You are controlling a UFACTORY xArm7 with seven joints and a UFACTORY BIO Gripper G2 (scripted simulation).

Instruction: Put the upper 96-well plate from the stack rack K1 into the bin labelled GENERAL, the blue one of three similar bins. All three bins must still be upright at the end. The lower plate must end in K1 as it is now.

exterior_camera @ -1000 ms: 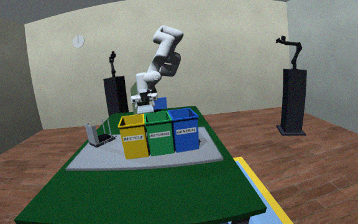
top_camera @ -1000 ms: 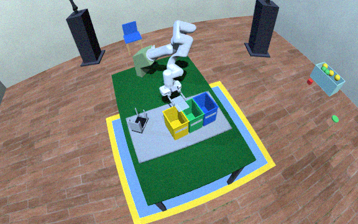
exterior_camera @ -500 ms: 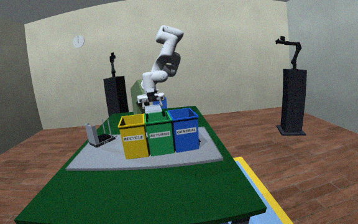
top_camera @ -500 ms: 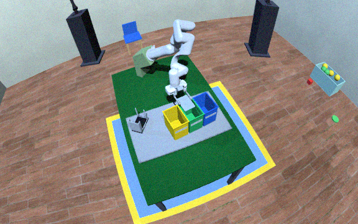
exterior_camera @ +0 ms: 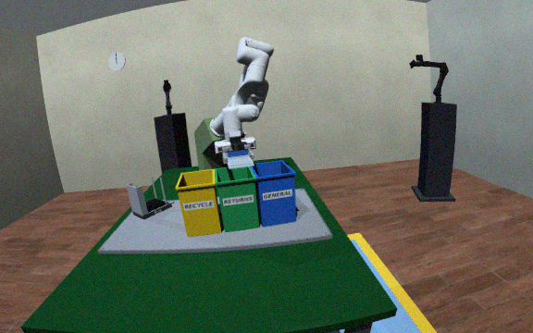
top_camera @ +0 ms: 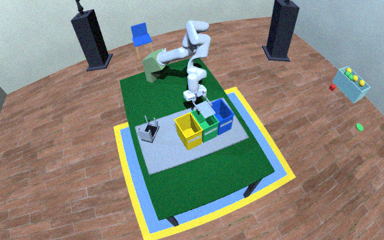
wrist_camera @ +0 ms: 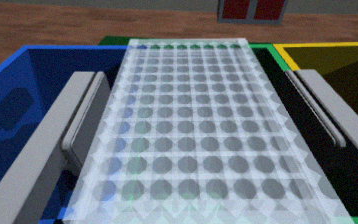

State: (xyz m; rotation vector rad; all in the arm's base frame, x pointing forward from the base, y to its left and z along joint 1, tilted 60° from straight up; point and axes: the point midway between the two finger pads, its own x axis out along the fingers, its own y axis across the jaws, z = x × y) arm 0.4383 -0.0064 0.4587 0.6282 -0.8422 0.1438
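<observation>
Now: hand 120 mm to the right of the blue general bin and 130 mm above it. From my hand the other things lie so: green returns bin 60 mm ahead, 130 mm below; clear 96-well plate 20 mm ahead, 10 mm to the left, 10 mm below; yellow recycle bin 120 mm ahead, 110 mm to the right, 130 mm below.
</observation>
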